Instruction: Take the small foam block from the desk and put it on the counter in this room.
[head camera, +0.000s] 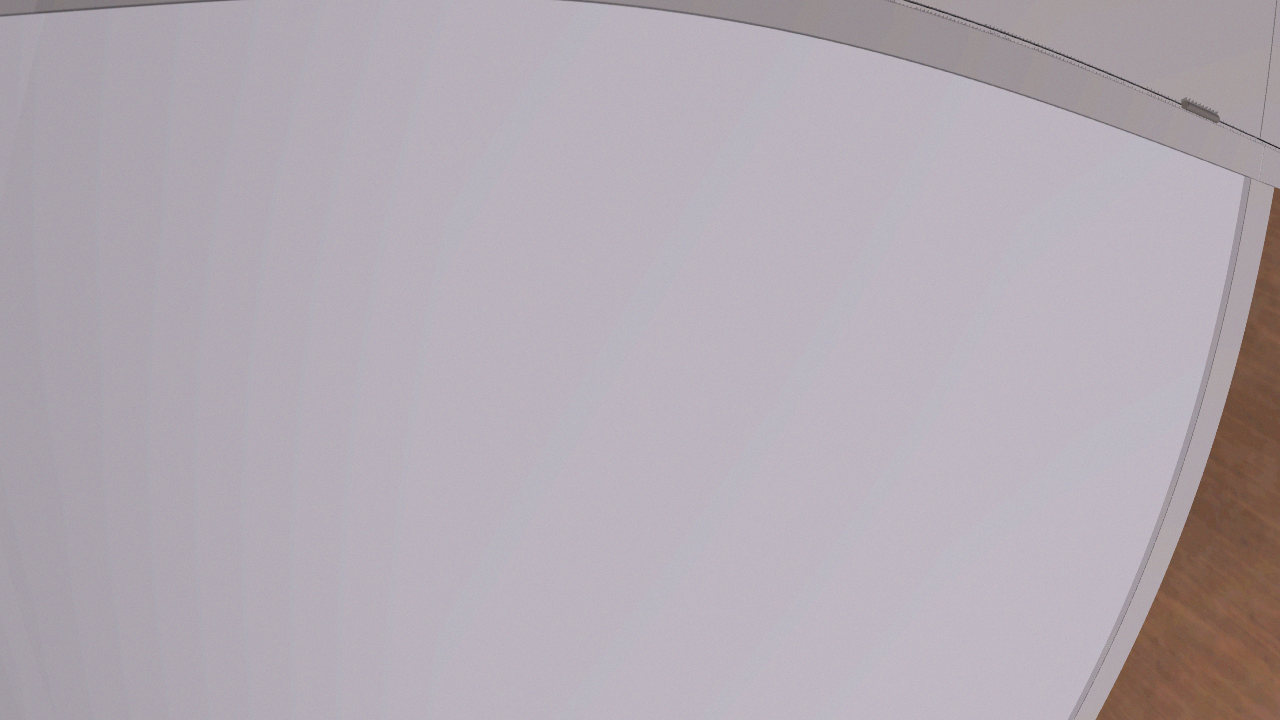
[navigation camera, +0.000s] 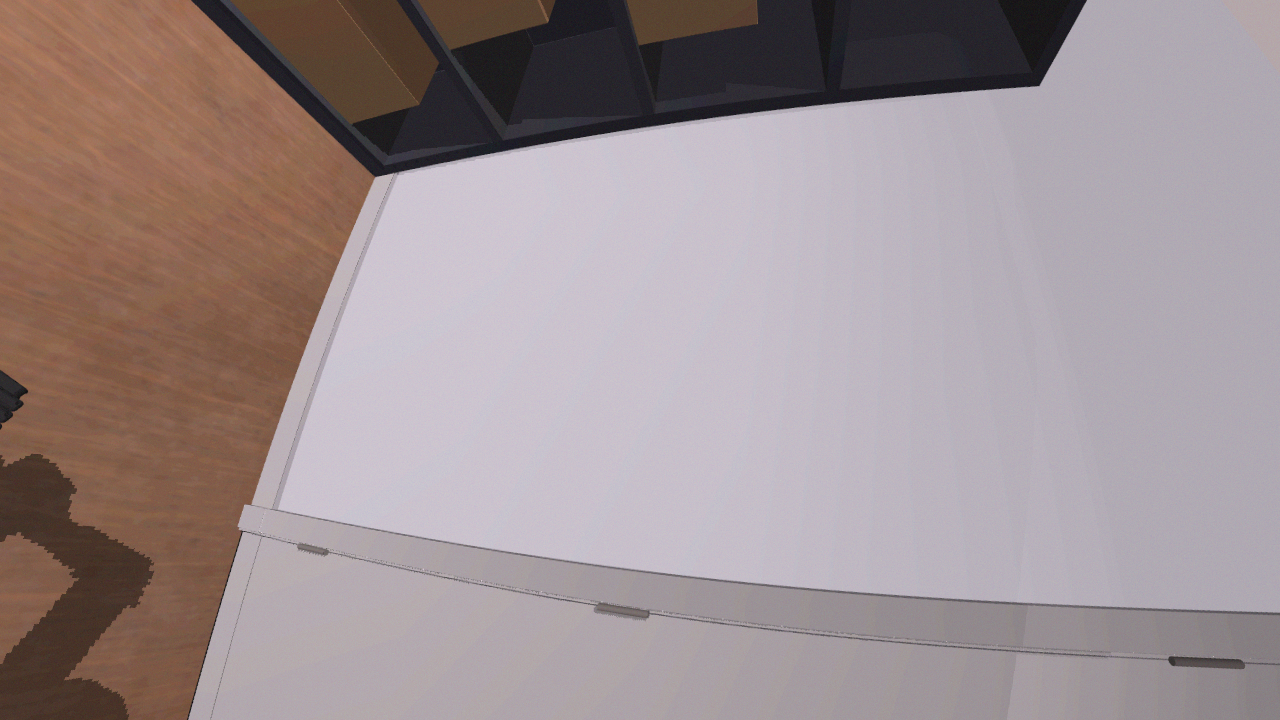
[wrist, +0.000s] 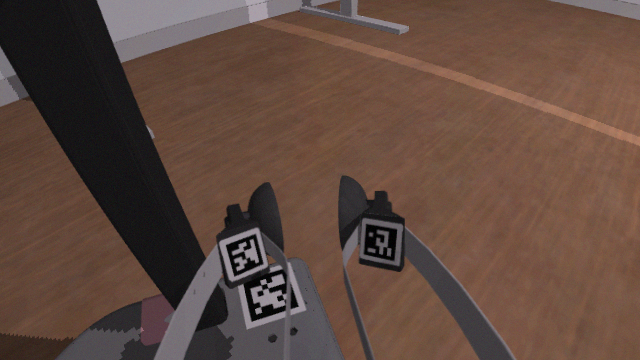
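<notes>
My gripper is open in the wrist view, with floor showing between its two dark fingertips. It is over the robot's own base, beside the black mast. The foam block does not show in these views. Part of a light grey leg and foot, which may belong to the desk, shows at the top of the wrist view; no desk top shows. The counter does not show in a way that I can make out.
A dark shelf unit with brown boxes stands against the white wall in the navigation view. A door frame with hinges borders the wall. Brown wooden floor lies beside it.
</notes>
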